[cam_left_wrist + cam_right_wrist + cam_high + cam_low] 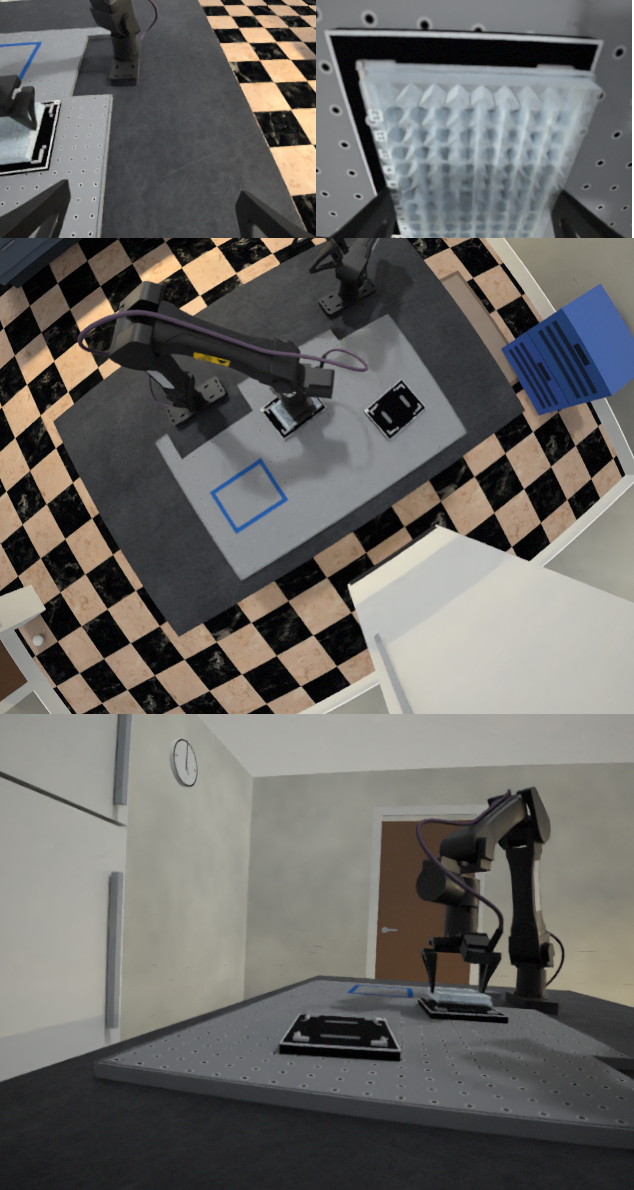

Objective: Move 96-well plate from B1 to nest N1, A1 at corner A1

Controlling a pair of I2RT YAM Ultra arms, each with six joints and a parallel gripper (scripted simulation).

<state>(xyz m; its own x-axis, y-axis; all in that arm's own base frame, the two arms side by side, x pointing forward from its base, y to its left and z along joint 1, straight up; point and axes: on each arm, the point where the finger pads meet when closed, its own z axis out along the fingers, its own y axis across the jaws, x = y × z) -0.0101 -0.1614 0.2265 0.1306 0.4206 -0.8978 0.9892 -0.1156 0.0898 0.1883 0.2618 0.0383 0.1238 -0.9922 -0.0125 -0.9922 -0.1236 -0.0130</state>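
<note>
Now: left hand 24 cm short of the clear 96-well plate, 22 cm to the left of it and 19 cm above it.
</note>
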